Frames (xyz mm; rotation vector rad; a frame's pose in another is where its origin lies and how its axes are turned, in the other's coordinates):
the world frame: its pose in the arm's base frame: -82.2 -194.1 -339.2 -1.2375 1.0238 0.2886
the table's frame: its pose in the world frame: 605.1 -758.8 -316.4 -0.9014 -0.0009 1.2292
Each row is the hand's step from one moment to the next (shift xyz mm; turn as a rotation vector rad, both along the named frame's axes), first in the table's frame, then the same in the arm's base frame.
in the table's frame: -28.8 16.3 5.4 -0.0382 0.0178 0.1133
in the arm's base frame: 2.0 8.0 32.5 -0.0295 0.1116 0.0359
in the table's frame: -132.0 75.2 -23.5 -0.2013 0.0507 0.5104
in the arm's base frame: 24.5 -9.0 151.5 -0.0940 0.5165 0.1672
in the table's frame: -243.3 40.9 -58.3 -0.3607 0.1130 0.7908
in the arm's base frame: 124.4 -7.6 220.7 -0.1445 0.8036 0.3187
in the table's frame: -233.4 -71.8 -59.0 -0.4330 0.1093 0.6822
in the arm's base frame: 204.8 16.1 144.7 -0.0654 0.7190 0.3789
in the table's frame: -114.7 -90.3 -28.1 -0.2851 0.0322 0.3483
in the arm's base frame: 142.1 21.7 37.7 0.0204 0.3877 0.2300
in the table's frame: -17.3 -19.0 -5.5 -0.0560 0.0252 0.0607
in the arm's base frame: 25.9 3.4 2.5 -0.0078 0.0644 0.0570
